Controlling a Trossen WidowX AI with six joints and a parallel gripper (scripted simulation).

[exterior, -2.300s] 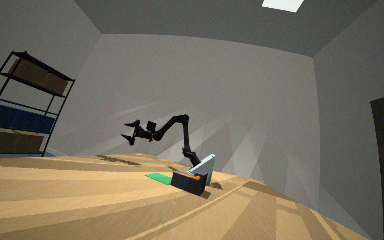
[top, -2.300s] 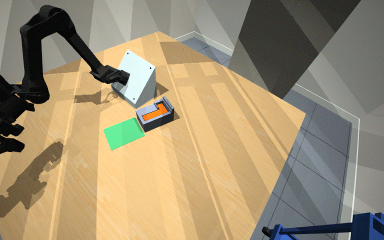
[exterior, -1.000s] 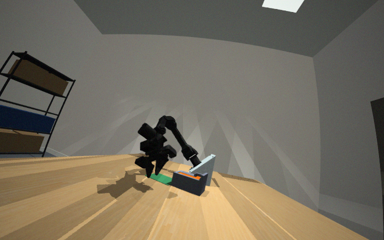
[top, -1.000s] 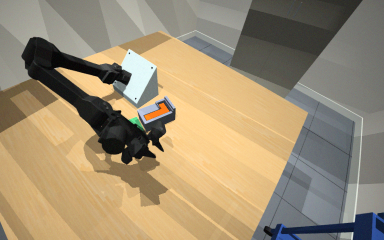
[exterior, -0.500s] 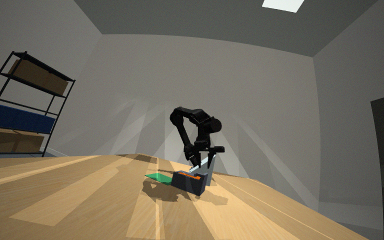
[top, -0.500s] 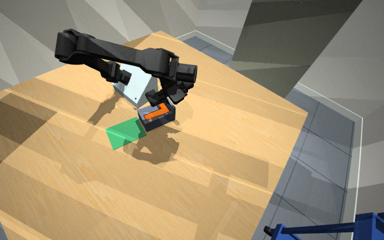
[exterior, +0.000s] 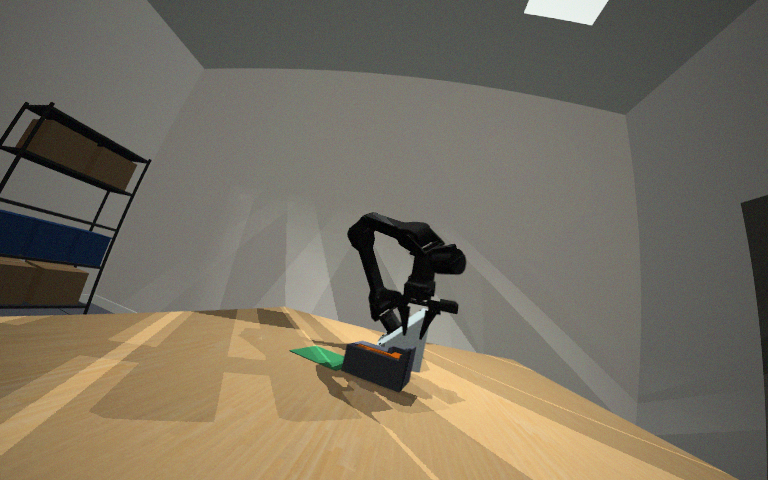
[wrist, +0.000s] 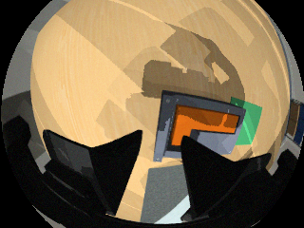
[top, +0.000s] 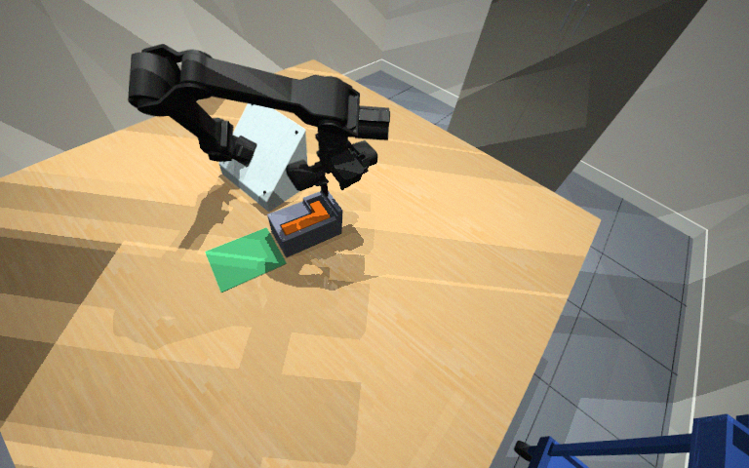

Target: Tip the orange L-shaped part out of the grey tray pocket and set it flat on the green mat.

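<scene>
Right now the orange L-shaped part is 3 cm behind my gripper tip, 5 cm to the right of it and 7 cm below it. Round my gripper tip: green mat: 9 cm behind, 21 cm to the right, 13 cm below.
</scene>
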